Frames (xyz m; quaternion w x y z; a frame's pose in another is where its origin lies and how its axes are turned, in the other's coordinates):
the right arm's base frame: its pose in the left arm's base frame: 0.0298 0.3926 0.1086 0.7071 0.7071 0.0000 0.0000
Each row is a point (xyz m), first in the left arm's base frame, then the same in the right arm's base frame.
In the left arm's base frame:
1: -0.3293 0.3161 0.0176
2: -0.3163 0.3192 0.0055
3: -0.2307 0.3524 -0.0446
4: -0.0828 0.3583 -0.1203
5: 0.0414 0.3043 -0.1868
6: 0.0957 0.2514 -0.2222
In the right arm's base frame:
1: -0.3591 -0.0910 0.0765
2: -0.3461 -0.1031 0.0734
3: -0.2605 -0.1532 0.0402
4: -0.1126 -0.2289 0.0343
5: 0.0116 -0.2954 0.0883
6: 0.0659 -0.3308 0.1412

